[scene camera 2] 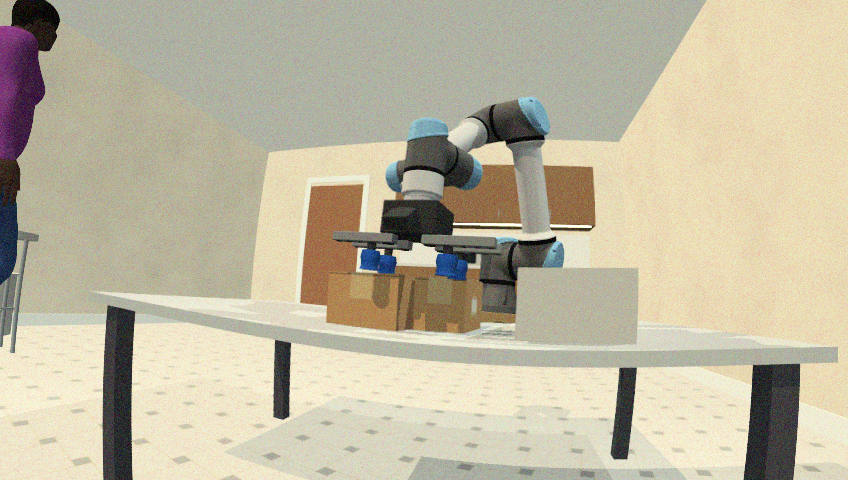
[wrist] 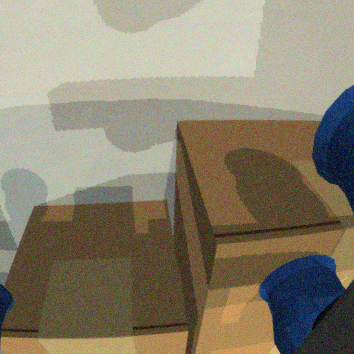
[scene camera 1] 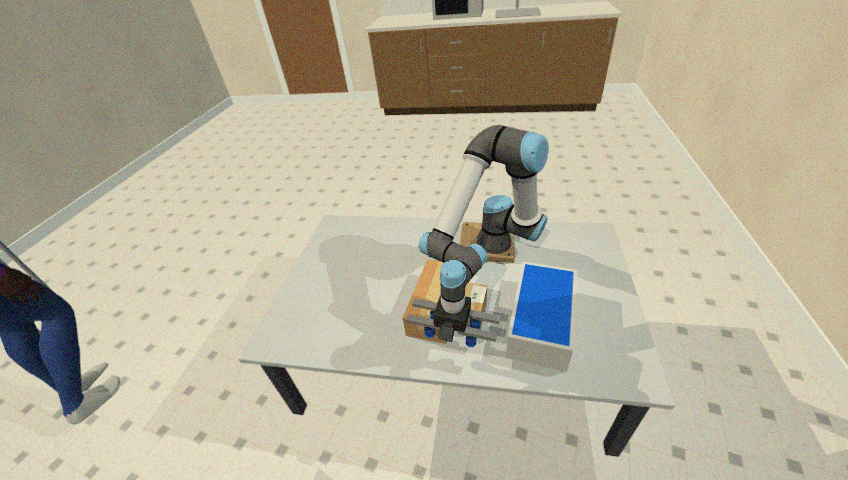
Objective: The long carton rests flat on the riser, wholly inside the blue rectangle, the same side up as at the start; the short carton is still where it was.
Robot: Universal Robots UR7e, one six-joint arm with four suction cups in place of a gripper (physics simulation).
long carton: scene camera 2; wrist; scene camera 1 428,286
same spot on long carton: (wrist: 247,199) = (scene camera 2: 389,285)
